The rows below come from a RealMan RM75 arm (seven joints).
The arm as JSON. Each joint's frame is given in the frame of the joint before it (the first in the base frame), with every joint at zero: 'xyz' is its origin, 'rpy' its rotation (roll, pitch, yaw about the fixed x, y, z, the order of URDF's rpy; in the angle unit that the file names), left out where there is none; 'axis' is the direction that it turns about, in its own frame. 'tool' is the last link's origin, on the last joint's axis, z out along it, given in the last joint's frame.
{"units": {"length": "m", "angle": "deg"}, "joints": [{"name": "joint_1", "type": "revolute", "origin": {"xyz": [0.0, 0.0, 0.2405]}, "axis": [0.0, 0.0, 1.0]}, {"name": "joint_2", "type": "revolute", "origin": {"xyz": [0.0, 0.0, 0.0]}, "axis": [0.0, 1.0, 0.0]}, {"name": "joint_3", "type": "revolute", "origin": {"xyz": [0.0, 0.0, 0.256]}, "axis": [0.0, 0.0, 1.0]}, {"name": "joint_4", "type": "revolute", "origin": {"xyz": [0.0, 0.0, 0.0]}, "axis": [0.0, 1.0, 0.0]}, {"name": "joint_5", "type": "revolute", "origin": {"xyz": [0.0, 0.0, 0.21]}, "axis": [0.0, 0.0, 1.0]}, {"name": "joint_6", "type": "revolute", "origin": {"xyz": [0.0, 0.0, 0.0]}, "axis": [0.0, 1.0, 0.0]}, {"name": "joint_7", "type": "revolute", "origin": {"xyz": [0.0, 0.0, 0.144]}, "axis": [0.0, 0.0, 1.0]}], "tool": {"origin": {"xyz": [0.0, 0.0, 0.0]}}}
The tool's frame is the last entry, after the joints.
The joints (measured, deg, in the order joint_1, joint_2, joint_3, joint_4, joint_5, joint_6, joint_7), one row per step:
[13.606, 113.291, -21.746, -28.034, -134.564, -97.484, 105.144]
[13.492, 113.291, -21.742, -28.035, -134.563, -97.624, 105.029]
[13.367, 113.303, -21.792, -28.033, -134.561, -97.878, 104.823]
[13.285, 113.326, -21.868, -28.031, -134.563, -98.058, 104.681]
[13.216, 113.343, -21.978, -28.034, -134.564, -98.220, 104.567]
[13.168, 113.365, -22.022, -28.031, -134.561, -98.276, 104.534]
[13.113, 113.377, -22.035, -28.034, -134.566, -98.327, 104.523]
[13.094, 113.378, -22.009, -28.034, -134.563, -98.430, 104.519]
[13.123, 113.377, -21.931, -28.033, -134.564, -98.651, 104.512]
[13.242, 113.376, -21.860, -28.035, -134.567, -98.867, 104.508]
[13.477, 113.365, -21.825, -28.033, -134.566, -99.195, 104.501]
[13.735, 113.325, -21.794, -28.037, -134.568, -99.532, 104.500]
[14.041, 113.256, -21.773, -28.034, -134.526, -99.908, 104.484]
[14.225, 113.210, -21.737, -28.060, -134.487, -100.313, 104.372]
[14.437, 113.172, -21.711, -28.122, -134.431, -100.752, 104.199]
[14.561, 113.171, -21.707, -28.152, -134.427, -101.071, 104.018]
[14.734, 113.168, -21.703, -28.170, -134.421, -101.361, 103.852]
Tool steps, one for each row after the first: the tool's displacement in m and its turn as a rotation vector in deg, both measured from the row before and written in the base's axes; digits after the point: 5 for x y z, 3 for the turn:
[0.00007, -0.00092, 0.00003, -0.020, 0.074, 0.049]
[-0.00023, -0.00118, -0.00012, -0.091, 0.138, 0.189]
[-0.00026, -0.00084, -0.00026, -0.108, 0.105, 0.152]
[-0.00025, -0.00074, -0.00025, -0.134, 0.083, 0.148]
[-0.00008, -0.00044, -0.00022, -0.055, 0.050, 0.022]
[0.00002, -0.00045, -0.00009, -0.034, 0.042, -0.017]
[-0.00016, -0.00022, 0.00006, -0.012, 0.091, 0.018]
[-0.00055, 0.00000, 0.00017, -0.013, 0.195, 0.098]
[-0.00083, 0.00060, 0.00017, -0.019, 0.187, 0.187]
[-0.00144, 0.00123, 0.00020, -0.088, 0.265, 0.367]
[-0.00143, 0.00138, 0.00043, -0.092, 0.239, 0.393]
[-0.00162, 0.00174, 0.00066, -0.068, 0.259, 0.475]
[-0.00133, 0.00092, 0.00062, -0.037, 0.249, 0.456]
[-0.00151, 0.00113, 0.00069, -0.015, 0.237, 0.570]
[-0.00108, 0.00048, 0.00020, -0.053, 0.175, 0.433]
[-0.00119, 0.00082, 0.00018, -0.048, 0.165, 0.452]

